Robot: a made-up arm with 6 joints.
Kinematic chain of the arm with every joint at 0, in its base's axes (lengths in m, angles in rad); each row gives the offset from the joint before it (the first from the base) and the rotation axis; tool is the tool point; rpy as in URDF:
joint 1: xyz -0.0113 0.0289 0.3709 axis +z
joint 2: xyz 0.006 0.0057 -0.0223 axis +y
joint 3: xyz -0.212 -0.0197 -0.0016 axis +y
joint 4: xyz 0.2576 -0.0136 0.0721 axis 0.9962 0 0.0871
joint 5: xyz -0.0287 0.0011 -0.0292 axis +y
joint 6: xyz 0.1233 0.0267 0.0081 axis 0.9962 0 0.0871
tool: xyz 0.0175 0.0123 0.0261 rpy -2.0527 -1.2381 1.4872
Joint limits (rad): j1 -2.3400..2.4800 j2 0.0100..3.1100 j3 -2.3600..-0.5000 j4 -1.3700..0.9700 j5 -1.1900..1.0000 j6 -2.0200..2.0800
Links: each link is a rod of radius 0.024 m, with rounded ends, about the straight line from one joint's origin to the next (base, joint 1, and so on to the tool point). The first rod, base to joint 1, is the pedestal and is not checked.
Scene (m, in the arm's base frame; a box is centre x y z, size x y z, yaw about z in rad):
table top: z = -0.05
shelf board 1: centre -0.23 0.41 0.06 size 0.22 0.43 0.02 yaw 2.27
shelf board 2: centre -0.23 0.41 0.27 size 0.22 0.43 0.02 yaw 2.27
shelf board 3: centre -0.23 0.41 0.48 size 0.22 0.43 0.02 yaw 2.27
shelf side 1: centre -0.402 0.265 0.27 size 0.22 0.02 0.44 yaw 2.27
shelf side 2: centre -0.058 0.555 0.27 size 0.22 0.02 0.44 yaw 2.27
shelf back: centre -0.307 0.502 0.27 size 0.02 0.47 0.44 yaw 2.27
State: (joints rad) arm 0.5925 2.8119 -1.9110 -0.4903 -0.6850 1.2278
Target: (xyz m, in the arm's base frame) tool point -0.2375 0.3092 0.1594
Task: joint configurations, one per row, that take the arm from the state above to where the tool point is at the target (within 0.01 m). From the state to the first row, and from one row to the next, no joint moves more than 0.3 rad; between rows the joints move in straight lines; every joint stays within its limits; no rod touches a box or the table.
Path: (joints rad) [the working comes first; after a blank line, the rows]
Joints at the target: 2.0599 2.7984 -1.3111 -0.9592 -1.0689 1.0862
Straight joint move there: touches shelf side 2.

1: 0.8702 2.7884 -1.6514 -0.5315 -0.6931 1.2441
2: 1.1478 2.7649 -1.3918 -0.5728 -0.7012 1.2604
3: 1.4255 2.7413 -1.1321 -0.6140 -0.7094 1.2768
4: 1.6370 2.7604 -1.1918 -0.7291 -0.8292 1.2132
5: 1.8484 2.7794 -1.2515 -0.8441 -0.9490 1.1497
6: 2.0599 2.7984 -1.3111 -0.9592 -1.0689 1.0862

